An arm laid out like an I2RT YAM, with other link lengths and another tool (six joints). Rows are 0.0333 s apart.
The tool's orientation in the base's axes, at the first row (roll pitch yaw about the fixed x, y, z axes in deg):
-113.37, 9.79, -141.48
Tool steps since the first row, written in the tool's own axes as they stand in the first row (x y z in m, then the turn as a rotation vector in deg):
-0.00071, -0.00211, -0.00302, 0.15, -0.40, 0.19
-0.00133, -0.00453, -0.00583, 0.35, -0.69, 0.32
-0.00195, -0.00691, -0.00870, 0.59, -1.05, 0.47
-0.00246, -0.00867, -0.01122, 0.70, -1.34, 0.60
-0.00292, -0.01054, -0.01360, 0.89, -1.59, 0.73
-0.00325, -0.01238, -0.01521, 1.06, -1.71, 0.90
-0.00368, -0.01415, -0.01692, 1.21, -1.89, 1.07
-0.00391, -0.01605, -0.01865, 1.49, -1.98, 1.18
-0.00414, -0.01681, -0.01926, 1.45, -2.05, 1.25
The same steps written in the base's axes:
-0.00107, 0.00162, 0.00321, 0.05, -0.38, 0.26
-0.00205, 0.00291, 0.00660, 0.02, -0.71, 0.44
-0.00307, 0.00426, 0.00998, -0.03, -1.11, 0.67
-0.00403, 0.00556, 0.01265, 0.00, -1.38, 0.86
-0.00492, 0.00669, 0.01535, -0.03, -1.69, 1.00
-0.00545, 0.00723, 0.01770, -0.04, -1.96, 1.01
-0.00596, 0.00793, 0.02004, -0.03, -2.24, 1.09
-0.00663, 0.00847, 0.02247, -0.16, -2.52, 1.08
-0.00674, 0.00871, 0.02344, -0.08, -2.57, 1.12

